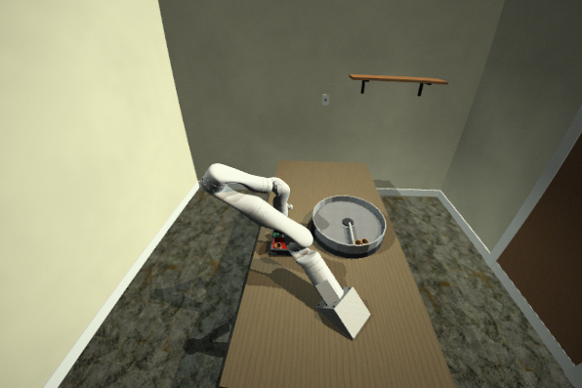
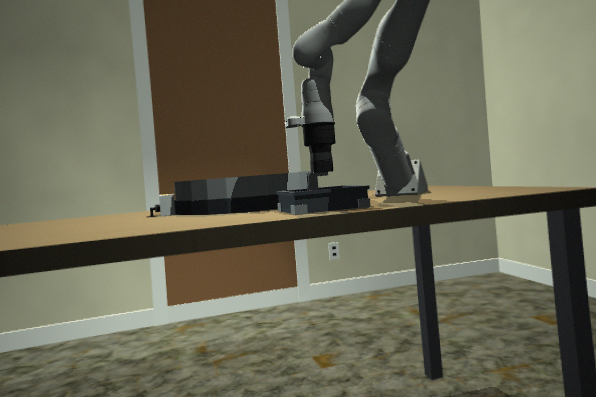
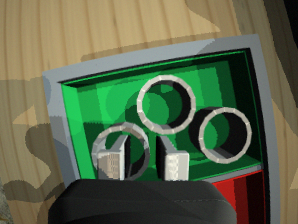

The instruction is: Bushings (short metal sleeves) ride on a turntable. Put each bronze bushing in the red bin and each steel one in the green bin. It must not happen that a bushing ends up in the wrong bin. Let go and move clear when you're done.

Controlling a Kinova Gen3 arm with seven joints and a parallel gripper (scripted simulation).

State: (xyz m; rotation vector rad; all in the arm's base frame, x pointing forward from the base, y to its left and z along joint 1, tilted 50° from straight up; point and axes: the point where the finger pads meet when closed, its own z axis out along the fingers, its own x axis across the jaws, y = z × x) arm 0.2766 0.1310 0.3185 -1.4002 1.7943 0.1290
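My hand is 2 cm to the left of the bin tray, 2 cm past it and 2 cm above it. Round my hand: grey turntable (35 cm to the right, 15 cm ahead, 1 cm above).
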